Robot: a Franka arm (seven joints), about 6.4 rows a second.
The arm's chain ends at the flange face. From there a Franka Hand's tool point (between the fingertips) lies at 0.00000 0.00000 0.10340 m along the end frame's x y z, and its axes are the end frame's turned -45 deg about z.
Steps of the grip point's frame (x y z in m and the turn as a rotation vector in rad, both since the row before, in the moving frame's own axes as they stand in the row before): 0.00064, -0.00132, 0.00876, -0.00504, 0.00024, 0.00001; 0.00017, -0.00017, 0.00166, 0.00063, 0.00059, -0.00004; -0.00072, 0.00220, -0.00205, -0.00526, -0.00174, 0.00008; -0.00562, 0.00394, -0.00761, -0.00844, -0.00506, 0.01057; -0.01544, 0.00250, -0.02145, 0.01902, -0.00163, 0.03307
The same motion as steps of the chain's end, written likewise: -0.00087, -0.00174, 0.00876, -0.00339, 0.00373, 0.00001; 0.00000, -0.00015, 0.00166, 0.00086, -0.00003, -0.00004; 0.00079, 0.00155, -0.00205, -0.00495, 0.00249, 0.00008; -0.00143, 0.00577, -0.00760, -0.00955, 0.00239, 0.01057; -0.00766, 0.01398, -0.02143, 0.01230, -0.01460, 0.03307
